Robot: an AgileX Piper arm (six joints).
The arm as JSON. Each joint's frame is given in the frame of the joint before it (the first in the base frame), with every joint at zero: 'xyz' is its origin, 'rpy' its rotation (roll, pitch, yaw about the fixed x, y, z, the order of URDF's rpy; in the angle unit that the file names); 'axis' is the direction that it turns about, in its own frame. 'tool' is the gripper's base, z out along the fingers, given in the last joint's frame.
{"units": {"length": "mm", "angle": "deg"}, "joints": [
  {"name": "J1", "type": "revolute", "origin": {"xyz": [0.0, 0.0, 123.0], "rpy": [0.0, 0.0, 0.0]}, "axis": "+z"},
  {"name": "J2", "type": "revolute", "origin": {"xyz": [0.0, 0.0, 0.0], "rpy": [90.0, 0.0, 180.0]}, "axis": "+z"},
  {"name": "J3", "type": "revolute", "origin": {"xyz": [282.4, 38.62, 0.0], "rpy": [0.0, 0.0, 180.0]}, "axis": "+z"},
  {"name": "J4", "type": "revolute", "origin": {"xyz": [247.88, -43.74, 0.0], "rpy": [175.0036, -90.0, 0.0]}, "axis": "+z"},
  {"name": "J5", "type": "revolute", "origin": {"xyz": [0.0, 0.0, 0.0], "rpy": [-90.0, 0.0, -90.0]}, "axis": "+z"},
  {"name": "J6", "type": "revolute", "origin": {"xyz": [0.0, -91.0, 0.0], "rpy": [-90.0, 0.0, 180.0]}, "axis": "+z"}
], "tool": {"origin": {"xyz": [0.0, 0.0, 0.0], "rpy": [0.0, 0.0, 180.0]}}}
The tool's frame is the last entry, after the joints.
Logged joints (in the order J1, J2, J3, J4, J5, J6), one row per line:
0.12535 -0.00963 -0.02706 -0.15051 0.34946 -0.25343
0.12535 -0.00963 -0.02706 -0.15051 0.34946 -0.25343
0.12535 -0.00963 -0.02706 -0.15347 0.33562 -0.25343
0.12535 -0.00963 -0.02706 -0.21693 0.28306 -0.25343
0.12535 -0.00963 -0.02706 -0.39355 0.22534 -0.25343
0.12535 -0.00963 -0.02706 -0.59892 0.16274 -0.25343
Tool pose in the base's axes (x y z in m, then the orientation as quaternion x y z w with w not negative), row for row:
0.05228 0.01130 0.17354 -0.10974 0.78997 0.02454 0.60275
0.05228 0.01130 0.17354 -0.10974 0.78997 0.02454 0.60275
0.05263 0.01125 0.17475 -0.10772 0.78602 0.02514 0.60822
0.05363 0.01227 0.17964 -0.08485 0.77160 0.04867 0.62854
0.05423 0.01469 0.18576 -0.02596 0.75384 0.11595 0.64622
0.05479 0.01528 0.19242 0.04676 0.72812 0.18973 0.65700
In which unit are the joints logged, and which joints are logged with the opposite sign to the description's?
The joints are logged in radians. Opposite sign: J3, J4.
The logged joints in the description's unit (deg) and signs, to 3 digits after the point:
7.182 -0.552 1.550 8.624 20.023 -14.520
7.182 -0.552 1.550 8.624 20.023 -14.520
7.182 -0.552 1.550 8.793 19.230 -14.520
7.182 -0.552 1.550 12.429 16.218 -14.520
7.182 -0.552 1.550 22.549 12.911 -14.520
7.182 -0.552 1.550 34.316 9.324 -14.520

